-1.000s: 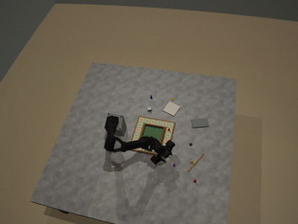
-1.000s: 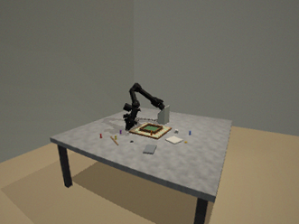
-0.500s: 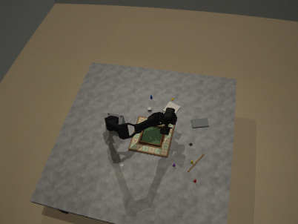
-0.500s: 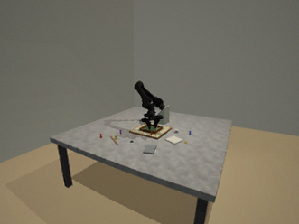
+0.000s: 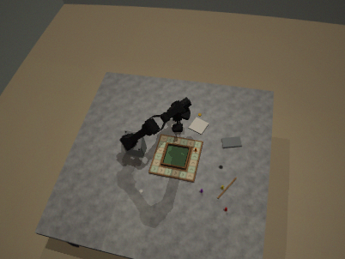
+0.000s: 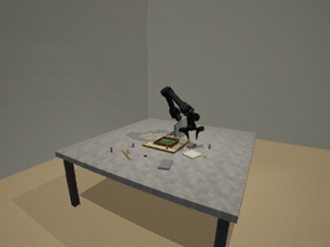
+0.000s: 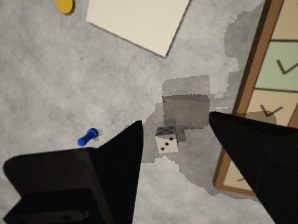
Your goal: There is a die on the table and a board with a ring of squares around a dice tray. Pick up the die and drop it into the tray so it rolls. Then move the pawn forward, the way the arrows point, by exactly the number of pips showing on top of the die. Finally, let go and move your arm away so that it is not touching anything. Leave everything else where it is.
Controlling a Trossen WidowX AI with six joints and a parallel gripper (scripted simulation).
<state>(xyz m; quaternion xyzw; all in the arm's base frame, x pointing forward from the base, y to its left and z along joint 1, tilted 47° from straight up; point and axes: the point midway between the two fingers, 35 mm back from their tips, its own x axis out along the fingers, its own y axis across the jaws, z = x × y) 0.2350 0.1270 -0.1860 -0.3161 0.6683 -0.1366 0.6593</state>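
The white die is 50 mm behind my gripper tip and 50 mm below it. Round my gripper tip: orange pawn 140 mm ahead, 140 mm to the right, 40 mm below; blue pawn 70 mm behind, 120 mm to the left, 50 mm below; white card 110 mm ahead, 50 mm to the left, 60 mm below.
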